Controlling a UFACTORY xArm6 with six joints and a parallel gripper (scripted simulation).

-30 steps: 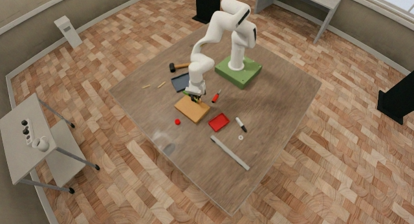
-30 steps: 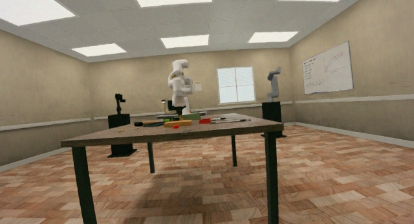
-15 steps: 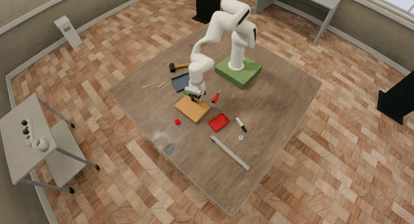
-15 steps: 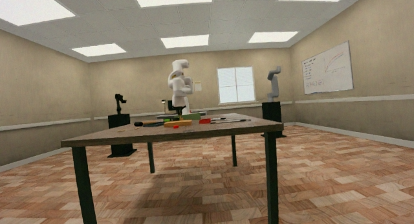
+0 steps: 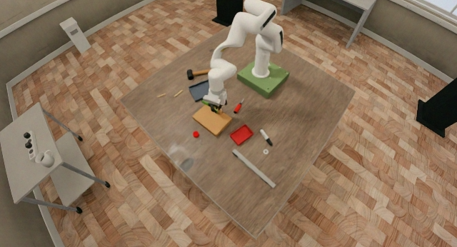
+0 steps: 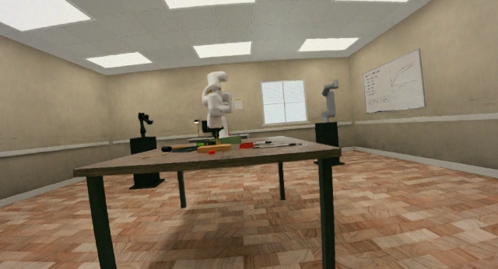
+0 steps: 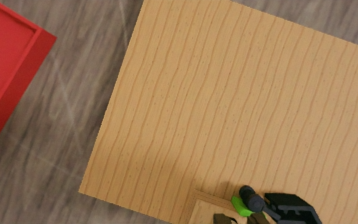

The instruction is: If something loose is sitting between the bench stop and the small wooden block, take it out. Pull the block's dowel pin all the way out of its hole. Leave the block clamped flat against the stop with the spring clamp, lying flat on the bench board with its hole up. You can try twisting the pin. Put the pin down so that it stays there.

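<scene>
The dowel pin is 2 cm below my hand. Also, from my hand: tan bench board (5 cm ahead, 1 cm to the right, 7 cm below); then red cap (20 cm ahead, 2 cm to the right, 9 cm below); then small wooden block (5 cm below).
</scene>
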